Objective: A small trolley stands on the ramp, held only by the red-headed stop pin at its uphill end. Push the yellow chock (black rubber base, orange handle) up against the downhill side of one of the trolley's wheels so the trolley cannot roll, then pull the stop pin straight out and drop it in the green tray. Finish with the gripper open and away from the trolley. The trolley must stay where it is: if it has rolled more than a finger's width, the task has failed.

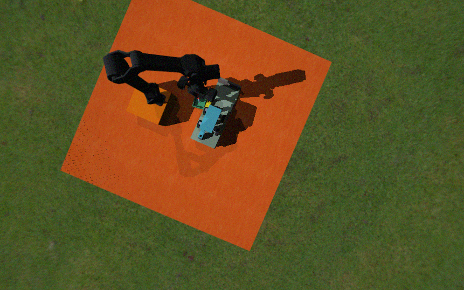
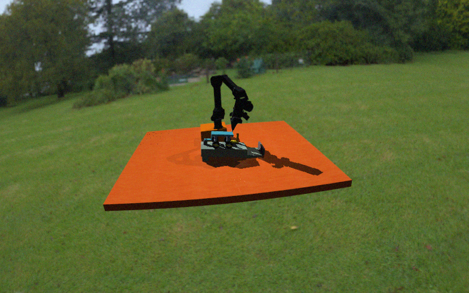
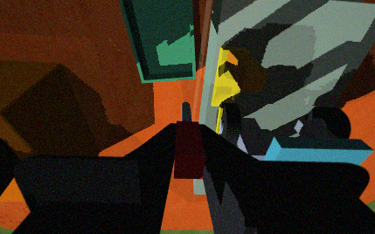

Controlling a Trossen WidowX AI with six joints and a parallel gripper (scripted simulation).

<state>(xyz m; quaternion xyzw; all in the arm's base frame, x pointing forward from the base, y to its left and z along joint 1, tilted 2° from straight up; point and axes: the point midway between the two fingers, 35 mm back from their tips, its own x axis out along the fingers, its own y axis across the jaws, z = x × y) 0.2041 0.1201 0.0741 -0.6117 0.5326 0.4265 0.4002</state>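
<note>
Right now my gripper tip is 15 cm above the green tray, 3 cm past it and 2 cm to the right of it. The rest, counted from my gripper tip: yellow chock 6 cm below, 4 cm ahead, 1 cm to the left; then blue trolley 11 cm ahead, 7 cm to the right, 3 cm below; then stop pin right at my gripper tip.
</note>
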